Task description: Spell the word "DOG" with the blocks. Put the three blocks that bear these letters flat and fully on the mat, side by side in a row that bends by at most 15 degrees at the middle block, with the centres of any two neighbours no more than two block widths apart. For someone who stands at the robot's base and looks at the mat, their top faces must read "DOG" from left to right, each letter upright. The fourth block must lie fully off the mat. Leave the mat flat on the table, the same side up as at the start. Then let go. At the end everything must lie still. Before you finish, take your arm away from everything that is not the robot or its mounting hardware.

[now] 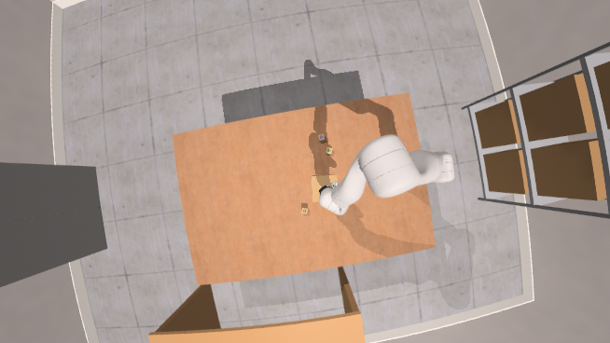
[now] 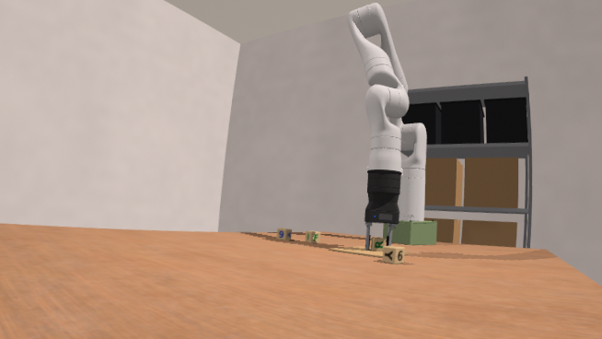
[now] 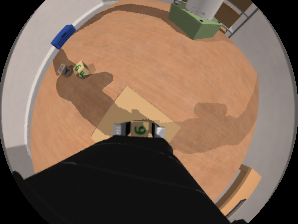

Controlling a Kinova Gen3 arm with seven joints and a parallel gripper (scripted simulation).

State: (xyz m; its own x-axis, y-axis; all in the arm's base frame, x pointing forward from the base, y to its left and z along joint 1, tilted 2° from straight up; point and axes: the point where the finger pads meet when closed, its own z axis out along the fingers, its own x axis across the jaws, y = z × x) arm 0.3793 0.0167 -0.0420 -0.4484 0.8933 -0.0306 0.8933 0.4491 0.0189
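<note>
My hand is right at the wooden block. The rest, counted from my hand: green-lettered block (20 cm to the right, 4 cm behind, 1 cm below); tan mat (2 cm below, 2 cm ahead, 1 cm to the right); blue-lettered block (28 cm to the right, 2 cm behind, 1 cm below).
</note>
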